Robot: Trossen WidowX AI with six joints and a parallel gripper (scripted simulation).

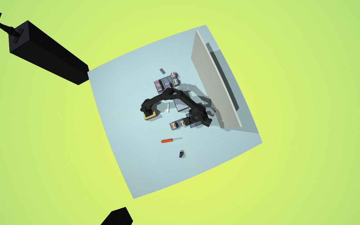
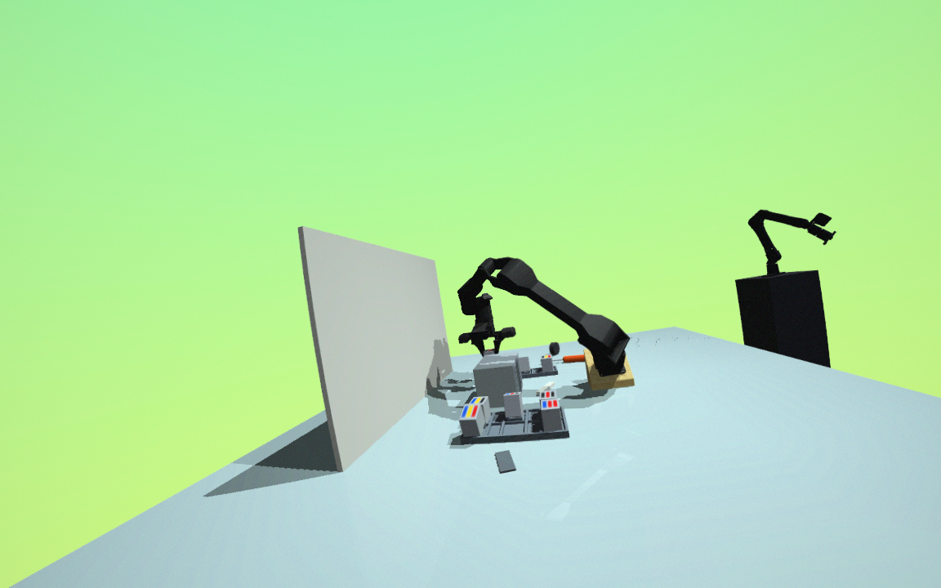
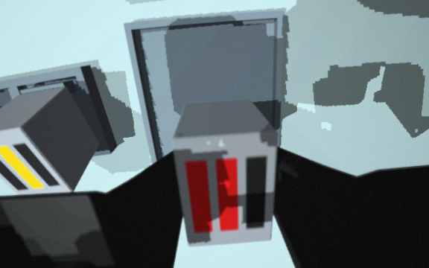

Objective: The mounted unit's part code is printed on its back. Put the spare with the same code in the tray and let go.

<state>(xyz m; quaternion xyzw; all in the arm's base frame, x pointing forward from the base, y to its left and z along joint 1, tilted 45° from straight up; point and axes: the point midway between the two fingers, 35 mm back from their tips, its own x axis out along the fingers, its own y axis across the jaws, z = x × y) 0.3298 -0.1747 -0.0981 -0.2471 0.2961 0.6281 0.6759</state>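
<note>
Right now my gripper tip is 50 mm above the flat grey tray. From my gripper tip the other things lie so: tall pale grey box: 50 mm behind, 200 mm to the left, 10 mm below; dark wall panel: 210 mm ahead, 180 mm to the left, 170 mm above; grey spares rack: 90 mm behind, 390 mm to the left, 50 mm below.
</note>
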